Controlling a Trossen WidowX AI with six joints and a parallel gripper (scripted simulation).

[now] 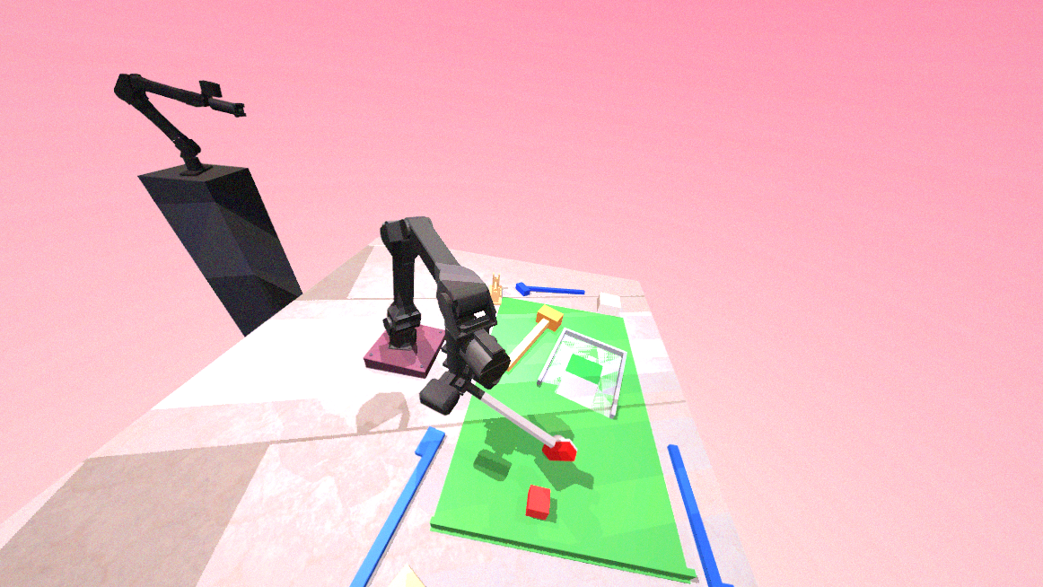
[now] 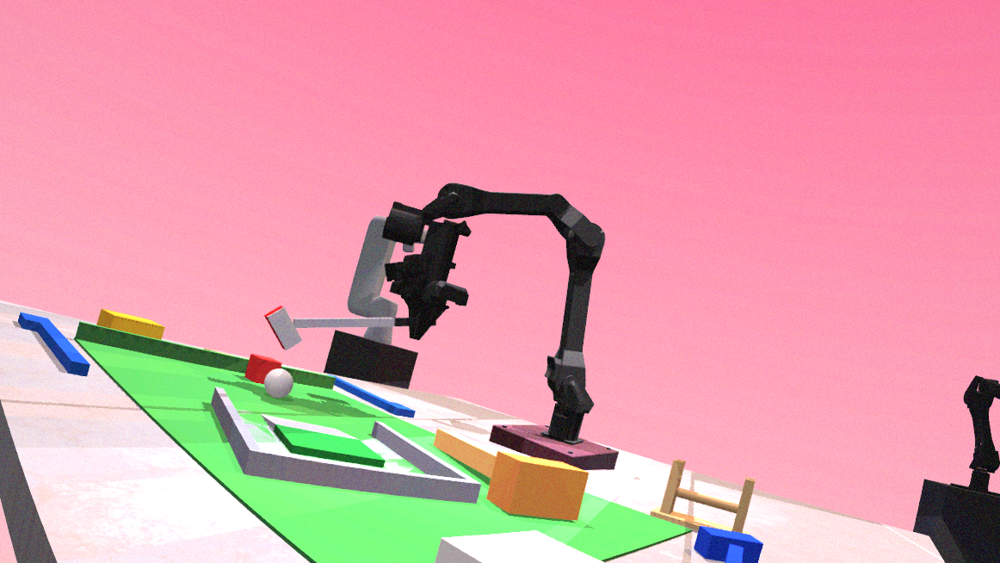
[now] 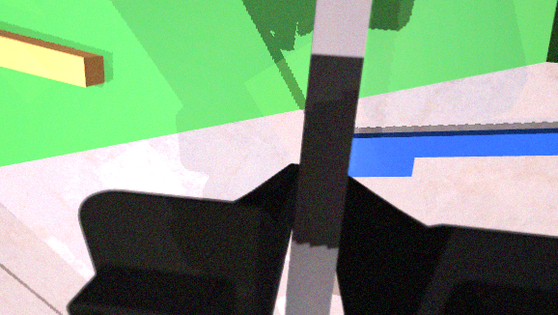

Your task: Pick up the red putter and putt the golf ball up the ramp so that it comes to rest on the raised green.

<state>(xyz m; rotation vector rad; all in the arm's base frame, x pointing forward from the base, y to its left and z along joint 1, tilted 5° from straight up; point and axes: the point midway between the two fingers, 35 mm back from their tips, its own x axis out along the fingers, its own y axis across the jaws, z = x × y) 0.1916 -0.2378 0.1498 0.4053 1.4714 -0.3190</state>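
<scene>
The red putter lies 11 cm ahead of my gripper tip and 5 cm to the right of it. The rest, counted from my gripper tip: red block 17 cm to the right, 16 cm ahead, 12 cm below; then wooden ladder 53 cm to the left, 11 cm below, 6 cm ahead; then white golf ball 22 cm ahead, 12 cm below, 6 cm to the right.
</scene>
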